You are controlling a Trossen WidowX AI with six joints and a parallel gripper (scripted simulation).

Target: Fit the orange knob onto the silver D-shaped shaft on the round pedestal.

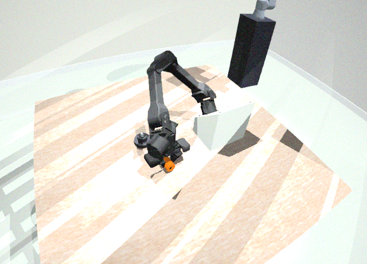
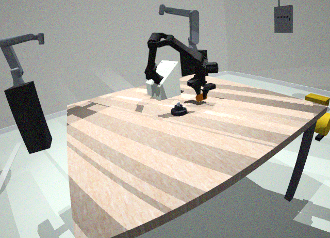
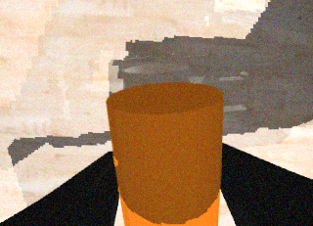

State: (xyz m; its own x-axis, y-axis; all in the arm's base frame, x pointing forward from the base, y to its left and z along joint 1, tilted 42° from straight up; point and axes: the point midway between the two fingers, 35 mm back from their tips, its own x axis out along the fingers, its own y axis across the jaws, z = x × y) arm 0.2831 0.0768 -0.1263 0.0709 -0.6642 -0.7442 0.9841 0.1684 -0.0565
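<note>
My gripper tip is 10 mm to the left of the orange knob and 10 mm below it. Round my gripper tip: round pedestal: 50 mm ahead, 190 mm to the right, 10 mm above.
</note>
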